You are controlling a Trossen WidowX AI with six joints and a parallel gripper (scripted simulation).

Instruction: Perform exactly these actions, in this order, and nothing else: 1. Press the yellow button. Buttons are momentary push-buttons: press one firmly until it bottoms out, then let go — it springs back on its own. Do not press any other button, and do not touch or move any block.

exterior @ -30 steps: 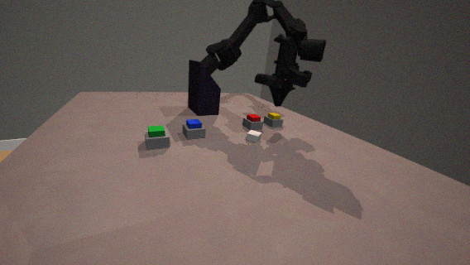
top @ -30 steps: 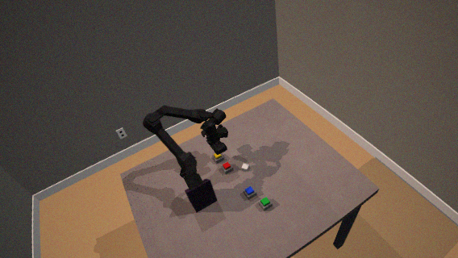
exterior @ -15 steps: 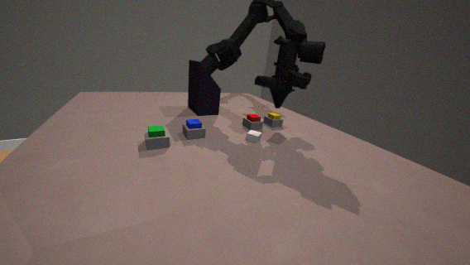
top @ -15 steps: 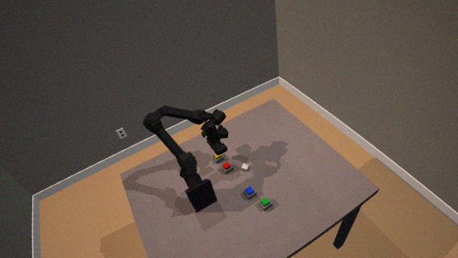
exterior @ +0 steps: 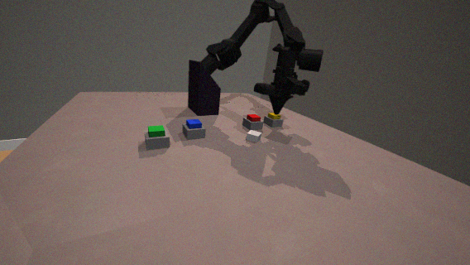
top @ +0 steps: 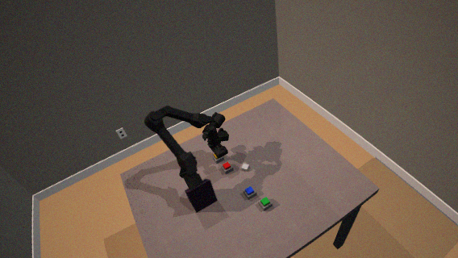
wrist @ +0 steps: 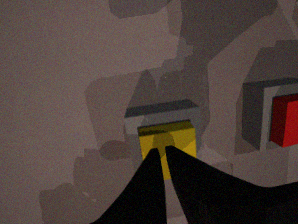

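Now: gripper tip 1 cm above the yellow button. From my gripper tip the other things lie so: small white block 16 cm to the right, 7 cm ahead, 3 cm below; then blue button 30 cm to the right, 1 cm below; then red button 10 cm to the right, 1 cm below.
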